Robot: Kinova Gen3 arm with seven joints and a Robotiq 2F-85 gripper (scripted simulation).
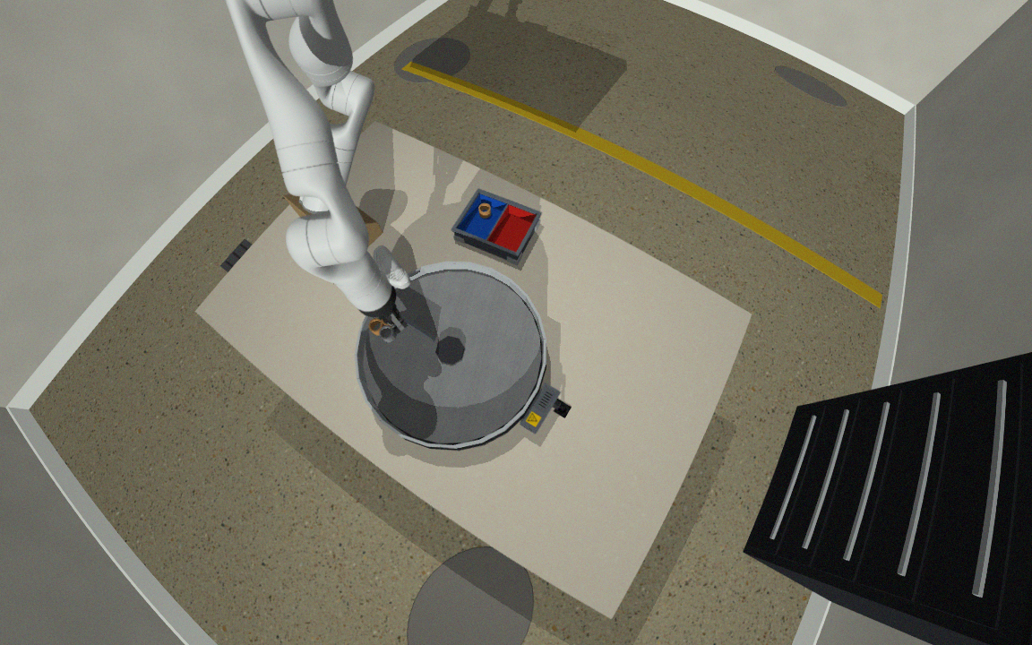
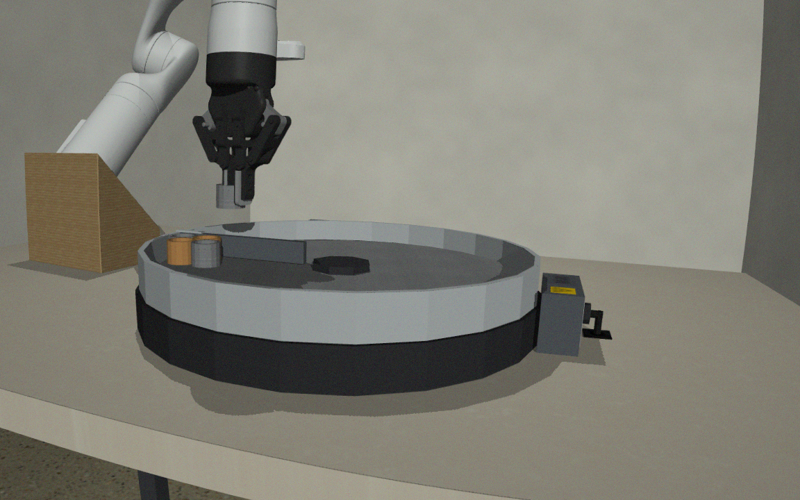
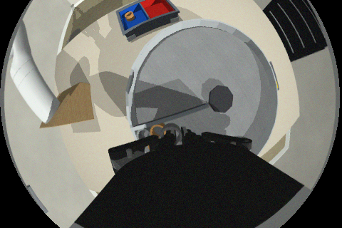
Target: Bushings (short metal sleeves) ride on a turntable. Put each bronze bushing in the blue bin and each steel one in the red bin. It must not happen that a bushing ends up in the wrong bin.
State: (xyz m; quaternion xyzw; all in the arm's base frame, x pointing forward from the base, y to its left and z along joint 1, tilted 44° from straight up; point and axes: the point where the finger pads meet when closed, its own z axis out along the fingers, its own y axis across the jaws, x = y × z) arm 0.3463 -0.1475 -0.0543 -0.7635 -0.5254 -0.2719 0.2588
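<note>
Now: hand 12 cm short of the grey turntable, 8 cm above it and 2 cm to the right of it.
</note>
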